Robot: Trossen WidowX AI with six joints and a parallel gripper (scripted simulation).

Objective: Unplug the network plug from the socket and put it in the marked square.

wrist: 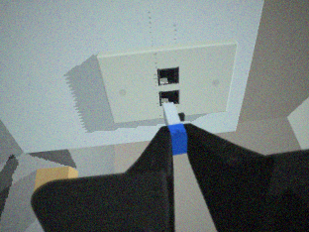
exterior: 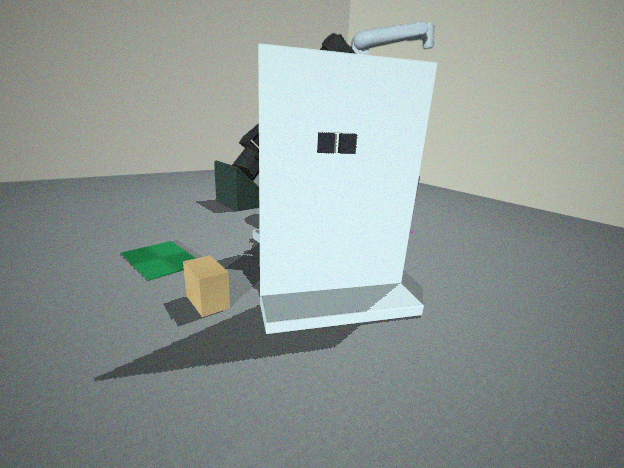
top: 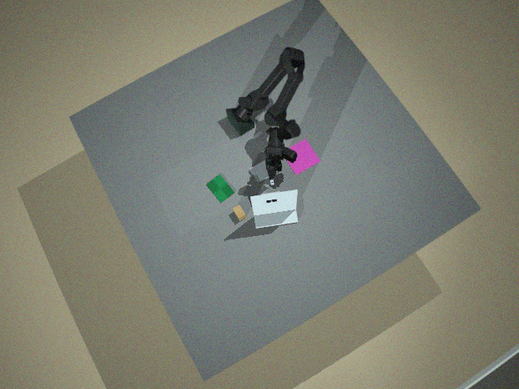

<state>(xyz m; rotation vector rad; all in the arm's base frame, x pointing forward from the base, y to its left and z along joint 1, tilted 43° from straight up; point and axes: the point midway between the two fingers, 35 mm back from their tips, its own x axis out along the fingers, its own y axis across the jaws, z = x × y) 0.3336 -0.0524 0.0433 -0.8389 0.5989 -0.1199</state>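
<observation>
Now: the magenta square 180 mm to the left of my gripper tip, 170 mm below it and 90 mm behind it. Round my gripper tip: tan block 150 mm to the right, 150 mm below, 20 mm ahead; then panel 80 mm ahead, 60 mm below, 30 mm to the right; then network plug 10 mm ahead.
</observation>
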